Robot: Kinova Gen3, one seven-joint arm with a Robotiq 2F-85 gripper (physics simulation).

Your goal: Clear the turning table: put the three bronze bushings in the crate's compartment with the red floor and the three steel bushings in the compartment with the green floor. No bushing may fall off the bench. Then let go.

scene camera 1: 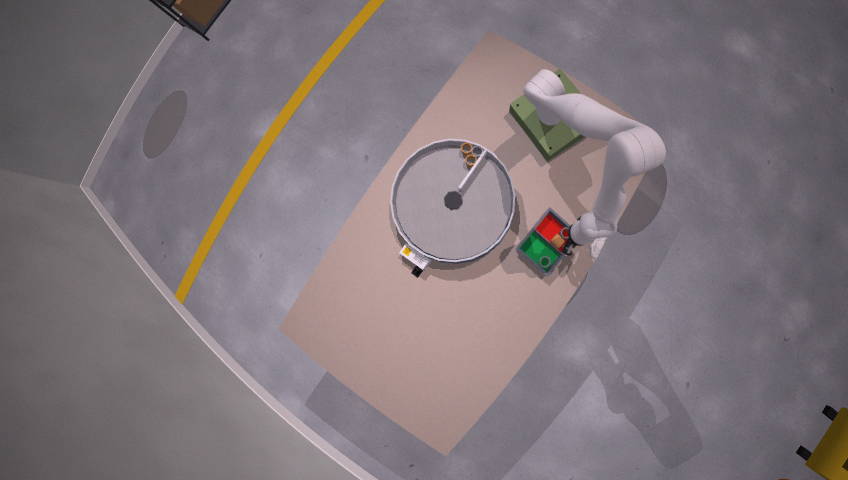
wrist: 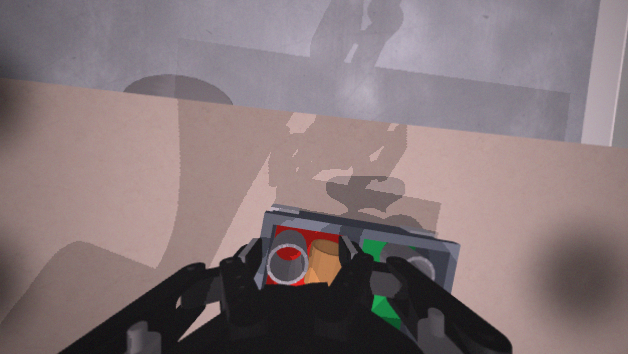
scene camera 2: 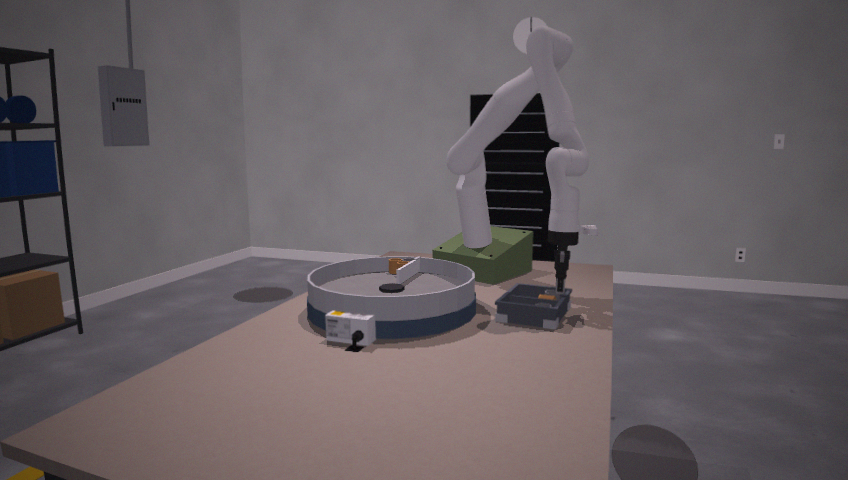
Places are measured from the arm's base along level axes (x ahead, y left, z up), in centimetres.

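Pixels of known places: gripper, between the fingertips: [wrist: 300, 247] [scene camera 2: 559, 290]; arm's base, origin of its link: [scene camera 2: 478, 242].
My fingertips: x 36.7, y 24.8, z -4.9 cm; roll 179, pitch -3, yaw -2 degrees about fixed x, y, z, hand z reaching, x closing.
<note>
For each thing: its top centre in the pictures, then the offset to it from my fingertips. "spot": a spot on its surface instead.
- crate, centre of its top: [wrist: 352, 308] [scene camera 2: 535, 294] [scene camera 1: 549, 241] dy -6.1, dx +4.4, dz -0.2 cm
- bronze bushing, centre of its top: [wrist: 328, 275] [scene camera 2: 547, 295] [scene camera 1: 558, 240] dy -3.2, dx +2.5, dz -0.8 cm
- turning table, centre of its top: [scene camera 2: 391, 286] [scene camera 1: 453, 199] dy -42.1, dx +6.9, dz +0.9 cm
- white bar, a spot on its surface: [scene camera 2: 408, 270] [scene camera 1: 471, 173] spot: dy -40.3, dx -4.0, dz +2.6 cm
- white control box, a spot on its surface: [scene camera 2: 349, 328] [scene camera 1: 413, 262] spot: dy -44.7, dx +32.2, dz -1.8 cm
The crate [scene camera 1: 533, 228] [scene camera 2: 529, 321] [wrist: 452, 252] has red and green compartments. In the red one, a steel bushing [scene camera 1: 561, 231] [wrist: 290, 237] stands upright beside a bronze bushing [scene camera 1: 557, 239] [scene camera 2: 546, 296] [wrist: 322, 265] that appears to lie on its side. A steel bushing [scene camera 1: 540, 261] [wrist: 400, 251] stands in the green one. My gripper [scene camera 1: 569, 246] [scene camera 2: 560, 289] [wrist: 300, 247] is open and empty at the crate's outer side, near rim height; the red compartment's bushings show between its fingers in the wrist view. On the turning table [scene camera 1: 425, 202], two bronze bushings [scene camera 1: 462, 149] [scene camera 1: 467, 161] and a steel one [scene camera 1: 477, 150] cluster.
A white bar [scene camera 1: 473, 171] [scene camera 2: 408, 270] crosses part of the turning table beside the cluster, and a raised wall surrounds the table. A white control box [scene camera 1: 413, 257] [scene camera 2: 349, 328] sits at its side. The green arm base [scene camera 1: 550, 145] [scene camera 2: 505, 261] stands behind. The crate is near the bench edge.
</note>
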